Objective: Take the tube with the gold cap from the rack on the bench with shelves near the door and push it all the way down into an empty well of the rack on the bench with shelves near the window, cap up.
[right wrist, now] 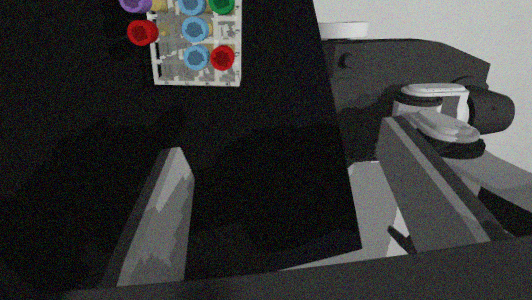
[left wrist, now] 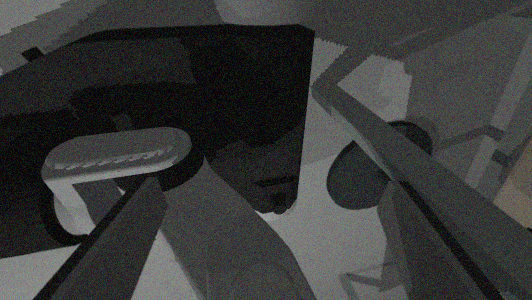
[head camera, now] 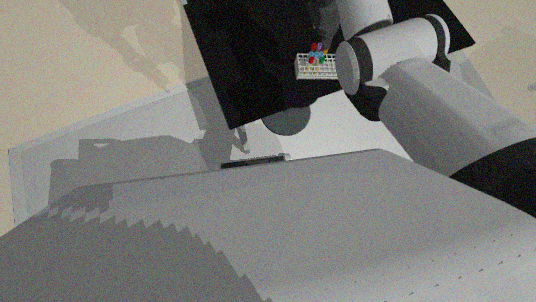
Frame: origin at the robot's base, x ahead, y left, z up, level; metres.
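Seen in the pictures: left gripper, fingertip midpoint: [right wrist: 404,223] [left wrist: 270,193]; right gripper, fingertip midpoint: [right wrist: 281,149] [head camera: 321,37].
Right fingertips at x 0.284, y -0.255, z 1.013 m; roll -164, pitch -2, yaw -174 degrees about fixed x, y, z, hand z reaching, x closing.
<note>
Pixels of each thing's middle, then the offset from my right fingertips to it. "pt": a spot on its surface instead. Level surfaces: height alone.
- white wire-like rack, body centre: [head camera: 318,66] 0.065 m ahead, 0.086 m right, 0.222 m down
- black bench top, its level: 0.250 m down
- dark grey disc, surface spot: [left wrist: 350,180] pt 0.082 m ahead, 0.102 m right, 0.982 m down
A white wire-like rack [head camera: 309,78] [right wrist: 197,84] stands on a black bench top [head camera: 240,60] [right wrist: 280,200]; I cannot tell which bench this is. It holds tubes with red, light blue, green and purple caps, cap up. A small yellow-orange cap [head camera: 326,51] shows at the cluster's right side in the head view, partly hidden; no gold cap is clear in the right wrist view. My right gripper [right wrist: 281,149] is open and empty, above the bench top, with the rack beyond its fingertips towards the picture's top. My left gripper [left wrist: 270,193] is open and empty, away from the rack.
My right arm [head camera: 425,100] covers the rack's right end in the head view. A dark grey disc [head camera: 286,121] [left wrist: 350,180] lies below the bench's near edge. The second rack cannot be made out. Grey arm parts [right wrist: 440,125] show at the right of the right wrist view.
</note>
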